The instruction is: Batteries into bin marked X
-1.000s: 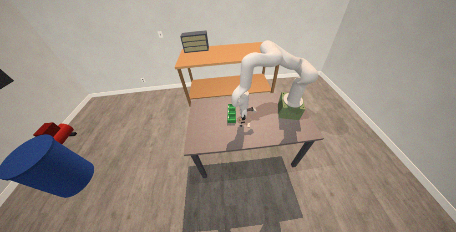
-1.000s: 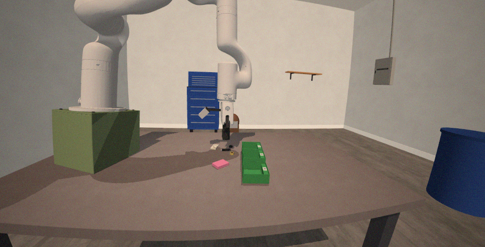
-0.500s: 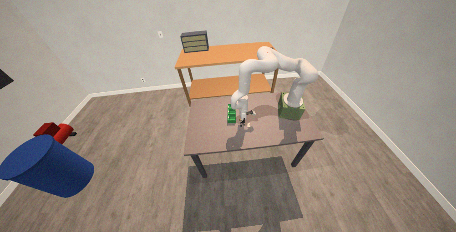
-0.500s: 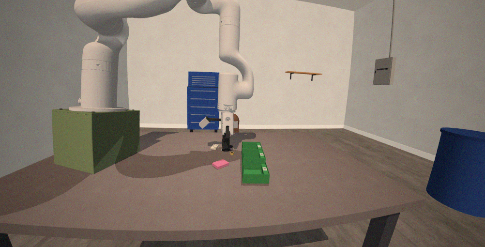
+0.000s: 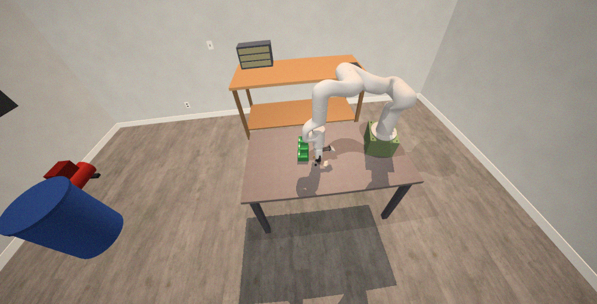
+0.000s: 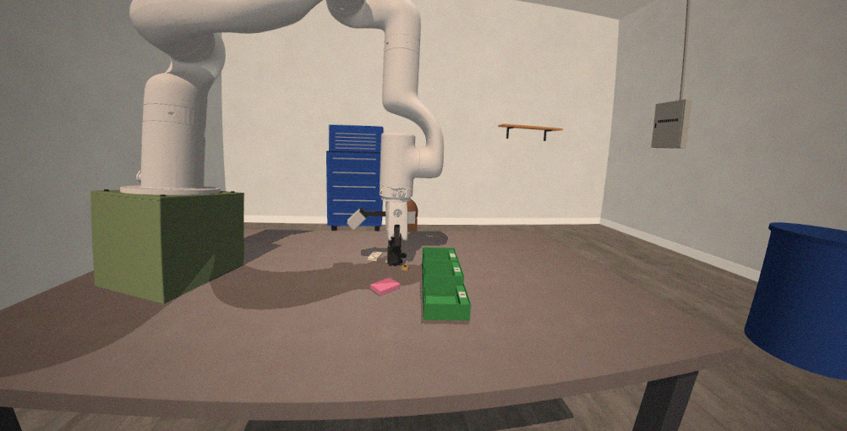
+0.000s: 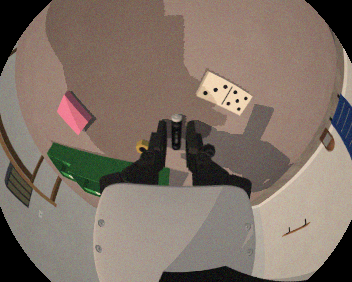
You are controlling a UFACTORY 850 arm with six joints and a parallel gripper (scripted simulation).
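The black cylinder is 20 mm below my hand. Round my hand: black round piece (30 mm ahead, 40 mm to the left, 20 mm below); then yellow ring (20 mm ahead, 40 mm to the right, 20 mm below); then domino (50 mm behind, 50 mm to the left, 20 mm below).
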